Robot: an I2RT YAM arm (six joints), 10 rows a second.
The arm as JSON. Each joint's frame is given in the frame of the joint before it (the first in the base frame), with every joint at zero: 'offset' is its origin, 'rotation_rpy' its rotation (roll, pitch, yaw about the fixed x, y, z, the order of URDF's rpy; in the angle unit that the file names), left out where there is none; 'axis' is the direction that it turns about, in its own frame. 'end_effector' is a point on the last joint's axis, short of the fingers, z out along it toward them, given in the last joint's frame.
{
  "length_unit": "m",
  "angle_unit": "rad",
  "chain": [
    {
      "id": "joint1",
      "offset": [
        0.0,
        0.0,
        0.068
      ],
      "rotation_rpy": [
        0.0,
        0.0,
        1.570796
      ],
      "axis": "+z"
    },
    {
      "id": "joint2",
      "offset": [
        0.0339,
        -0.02,
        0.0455
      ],
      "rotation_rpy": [
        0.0,
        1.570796,
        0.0
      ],
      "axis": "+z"
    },
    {
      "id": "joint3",
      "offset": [
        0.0,
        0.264,
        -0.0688
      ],
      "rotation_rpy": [
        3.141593,
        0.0,
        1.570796
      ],
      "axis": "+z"
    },
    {
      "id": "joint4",
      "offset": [
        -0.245,
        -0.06,
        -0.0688
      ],
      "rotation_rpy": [
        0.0,
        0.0,
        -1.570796
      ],
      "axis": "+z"
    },
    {
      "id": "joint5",
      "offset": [
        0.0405,
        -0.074,
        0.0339
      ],
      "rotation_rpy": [
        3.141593,
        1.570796,
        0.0
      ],
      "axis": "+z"
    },
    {
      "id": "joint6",
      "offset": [
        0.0,
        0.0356,
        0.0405
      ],
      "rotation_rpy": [
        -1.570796,
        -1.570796,
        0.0
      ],
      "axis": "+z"
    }
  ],
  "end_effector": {
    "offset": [
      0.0,
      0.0,
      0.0
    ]
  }
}
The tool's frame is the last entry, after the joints.
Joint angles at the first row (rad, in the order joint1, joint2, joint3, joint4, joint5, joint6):
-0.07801 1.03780 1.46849 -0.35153 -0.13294 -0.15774
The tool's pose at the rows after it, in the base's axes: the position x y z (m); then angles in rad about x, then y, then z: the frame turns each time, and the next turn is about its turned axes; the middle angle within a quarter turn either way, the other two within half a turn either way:
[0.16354, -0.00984, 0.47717, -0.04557, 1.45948, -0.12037]
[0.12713, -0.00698, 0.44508, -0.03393, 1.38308, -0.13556]
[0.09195, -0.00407, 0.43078, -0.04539, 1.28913, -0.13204]
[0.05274, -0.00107, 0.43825, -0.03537, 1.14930, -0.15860]
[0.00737, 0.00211, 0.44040, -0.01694, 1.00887, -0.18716]
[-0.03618, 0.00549, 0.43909, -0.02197, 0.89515, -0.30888]
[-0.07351, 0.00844, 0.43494, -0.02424, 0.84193, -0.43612]
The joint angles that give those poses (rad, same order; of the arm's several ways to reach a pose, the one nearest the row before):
-0.07803 0.87682 1.26633 -0.27792 -0.08260 -0.15698
-0.07803 0.67578 1.05268 -0.18863 -0.08299 -0.15431
-0.07809 0.51177 0.94588 -0.15163 -0.08762 -0.15390
-0.07809 0.38929 0.94166 -0.12950 -0.08572 -0.15885
-0.07844 0.25196 0.94433 -0.12874 -0.07538 -0.15962
-0.07803 0.13295 0.96836 -0.15773 -0.07459 -0.27713
-0.07844 0.04560 1.01874 -0.24205 -0.07461 -0.40185

